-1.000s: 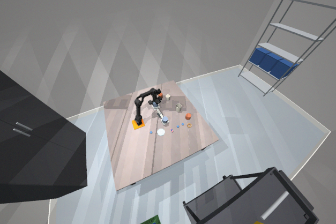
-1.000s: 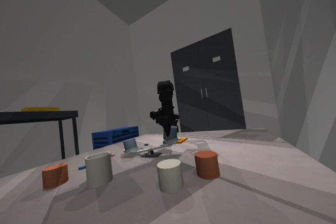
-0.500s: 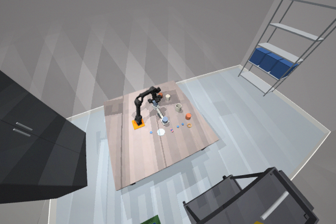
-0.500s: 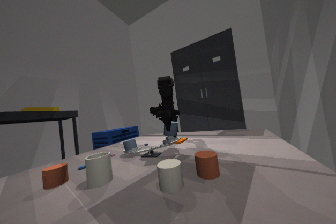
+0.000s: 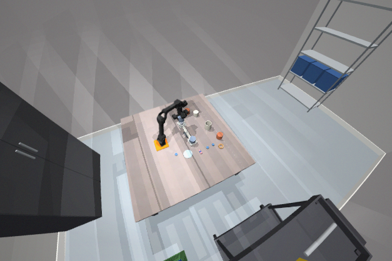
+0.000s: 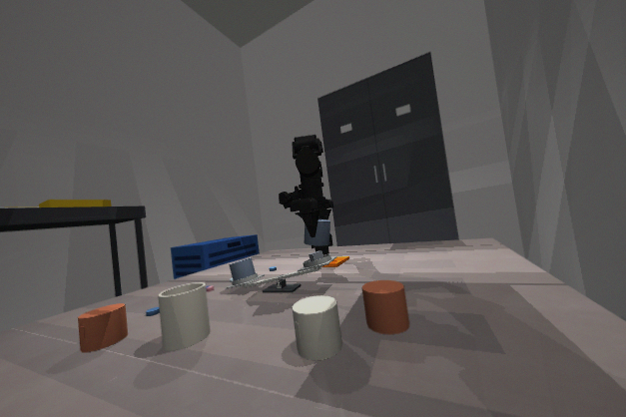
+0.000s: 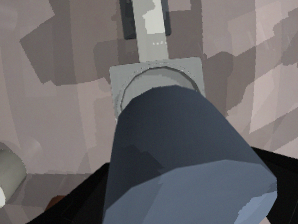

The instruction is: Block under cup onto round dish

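The grey block lies 6 cm below my gripper tip and 1 cm to the right of it. Also, from my gripper tip: blue-grey cup 29 cm to the right, 9 cm below, 3 cm behind; orange ring 51 cm to the right, 20 cm ahead, 14 cm below; round dish 36 cm to the right, 16 cm behind, 15 cm below.
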